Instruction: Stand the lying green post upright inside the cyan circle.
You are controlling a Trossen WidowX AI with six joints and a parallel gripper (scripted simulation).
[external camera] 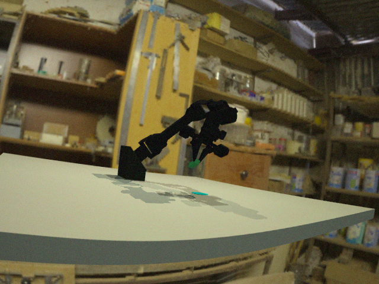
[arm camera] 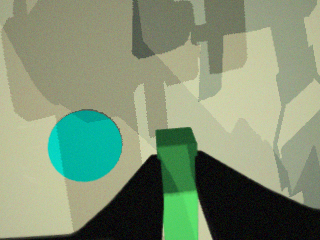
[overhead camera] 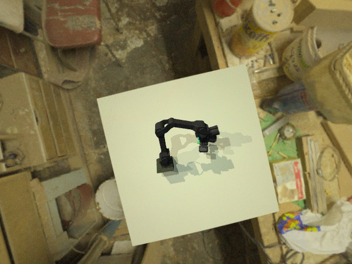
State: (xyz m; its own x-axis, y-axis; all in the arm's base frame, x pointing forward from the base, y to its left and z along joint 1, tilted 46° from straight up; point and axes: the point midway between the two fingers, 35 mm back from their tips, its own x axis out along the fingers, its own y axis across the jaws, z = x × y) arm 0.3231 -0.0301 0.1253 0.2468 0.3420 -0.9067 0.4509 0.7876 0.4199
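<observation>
The cyan circle lies 11 cm below my gripper tip, 3 cm to the left of it and 1 cm ahead of it. Also, from my gripper tip: green post (2 cm behind, 1 cm to the left, 1 cm below).
</observation>
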